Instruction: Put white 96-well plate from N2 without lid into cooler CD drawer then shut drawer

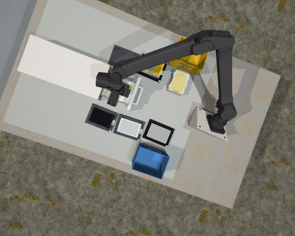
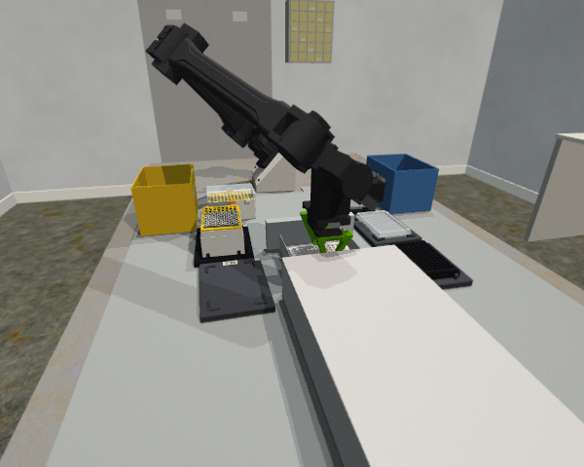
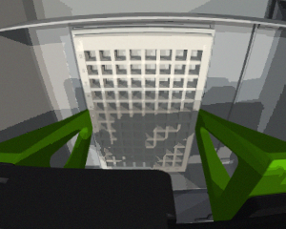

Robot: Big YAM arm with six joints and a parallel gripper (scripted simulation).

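My hand is 10 mm above the white 96-well plate. From my hand the other things lie so: cooler CD: 170 mm ahead, 20 mm to the right; then black plate: 190 mm to the left, 70 mm ahead, 10 mm below; then cooler's drawer: 40 mm ahead, 10 mm to the right, 10 mm below.
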